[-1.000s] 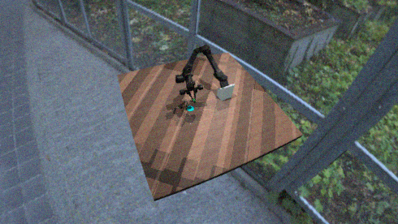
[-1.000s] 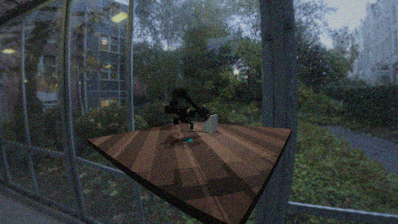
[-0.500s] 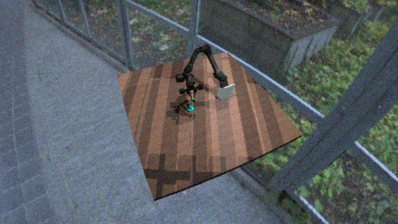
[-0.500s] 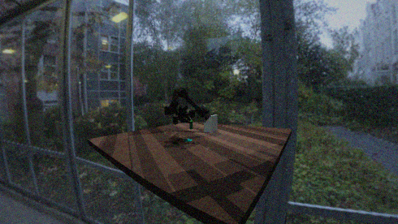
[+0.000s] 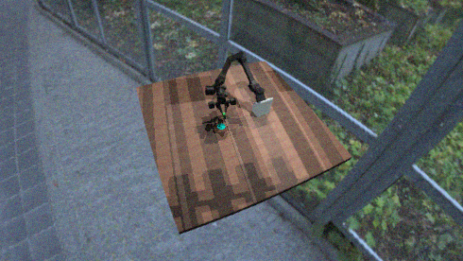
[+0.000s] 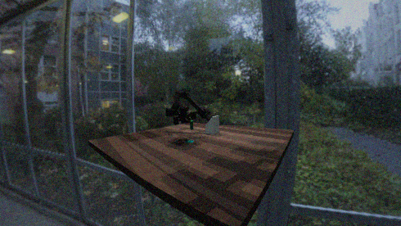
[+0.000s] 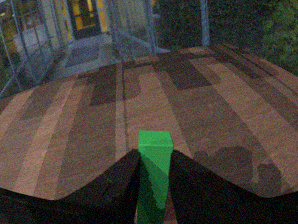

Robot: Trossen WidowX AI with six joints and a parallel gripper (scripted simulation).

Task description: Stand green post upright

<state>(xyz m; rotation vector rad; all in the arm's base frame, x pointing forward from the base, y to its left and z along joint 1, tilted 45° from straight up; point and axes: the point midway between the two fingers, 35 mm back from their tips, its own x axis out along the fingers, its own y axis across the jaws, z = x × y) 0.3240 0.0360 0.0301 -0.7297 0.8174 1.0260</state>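
My gripper tip is now 140 mm above the cyan circle and 20 mm to the left of it. Round my gripper tip: green post 20 mm below, 10 mm behind.
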